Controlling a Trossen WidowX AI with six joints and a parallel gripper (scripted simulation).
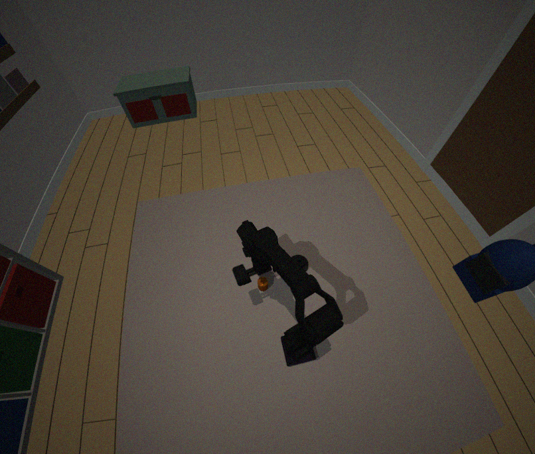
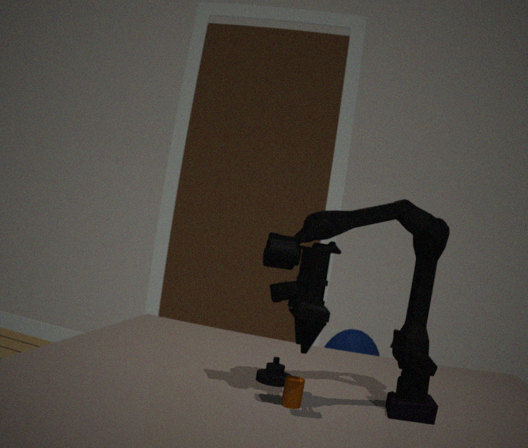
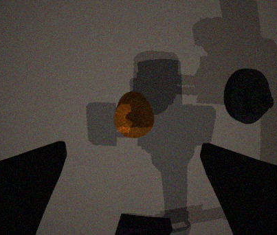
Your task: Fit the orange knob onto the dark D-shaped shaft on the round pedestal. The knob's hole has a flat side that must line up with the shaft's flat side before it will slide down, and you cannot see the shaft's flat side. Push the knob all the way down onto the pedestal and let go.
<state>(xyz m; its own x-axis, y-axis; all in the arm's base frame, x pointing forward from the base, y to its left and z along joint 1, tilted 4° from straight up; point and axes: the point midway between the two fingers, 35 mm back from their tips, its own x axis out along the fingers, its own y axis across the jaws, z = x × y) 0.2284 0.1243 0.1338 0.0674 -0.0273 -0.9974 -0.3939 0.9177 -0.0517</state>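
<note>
My gripper tip is 9 cm above the orange knob. The rest, counted from my gripper tip: dark round pedestal (15 cm to the right, 9 cm below, 9 cm ahead).
</note>
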